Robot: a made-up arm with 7 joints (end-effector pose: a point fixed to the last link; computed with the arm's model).
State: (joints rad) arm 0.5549 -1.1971 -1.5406 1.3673 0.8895 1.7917 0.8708
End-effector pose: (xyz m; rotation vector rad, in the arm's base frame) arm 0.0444 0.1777 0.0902 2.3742 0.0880 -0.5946
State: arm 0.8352 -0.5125 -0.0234 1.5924 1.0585 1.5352 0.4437
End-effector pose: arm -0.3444 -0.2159 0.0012 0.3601 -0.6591 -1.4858
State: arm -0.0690 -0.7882 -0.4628 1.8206 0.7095 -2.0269 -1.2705
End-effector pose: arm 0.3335 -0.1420 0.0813 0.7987 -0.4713 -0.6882
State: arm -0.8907 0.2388 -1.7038 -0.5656 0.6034 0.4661 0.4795
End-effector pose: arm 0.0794 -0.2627 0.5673 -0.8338 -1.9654 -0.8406
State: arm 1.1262 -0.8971 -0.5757 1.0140 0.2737 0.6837 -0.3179
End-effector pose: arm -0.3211 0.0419 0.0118 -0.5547 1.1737 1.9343
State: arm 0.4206 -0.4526 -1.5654 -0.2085 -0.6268 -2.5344 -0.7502
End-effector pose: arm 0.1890 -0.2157 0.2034 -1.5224 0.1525 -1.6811
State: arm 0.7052 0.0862 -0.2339 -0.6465 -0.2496 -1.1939 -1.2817
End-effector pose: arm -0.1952 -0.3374 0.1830 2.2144 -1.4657 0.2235
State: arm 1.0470 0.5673 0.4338 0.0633 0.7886 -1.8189 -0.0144
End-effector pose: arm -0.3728 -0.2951 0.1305 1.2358 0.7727 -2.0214
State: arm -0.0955 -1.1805 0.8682 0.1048 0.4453 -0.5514 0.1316
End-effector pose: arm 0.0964 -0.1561 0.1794 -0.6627 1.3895 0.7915
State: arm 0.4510 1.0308 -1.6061 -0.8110 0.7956 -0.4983 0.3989
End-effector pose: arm -0.1892 -0.3634 0.2674 -0.5459 -0.9392 -0.2685
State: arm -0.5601 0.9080 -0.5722 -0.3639 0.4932 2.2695 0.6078
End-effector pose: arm 0.1954 -0.3694 0.2895 -1.6440 1.2309 -0.9761
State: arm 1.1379 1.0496 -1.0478 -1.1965 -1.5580 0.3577 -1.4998
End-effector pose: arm -0.3431 -0.2766 0.1290 -1.3987 -2.1065 1.3575
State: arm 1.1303 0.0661 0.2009 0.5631 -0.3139 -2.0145 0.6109
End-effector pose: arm -0.3384 -0.2509 0.1173 1.3291 1.0405 -0.4047
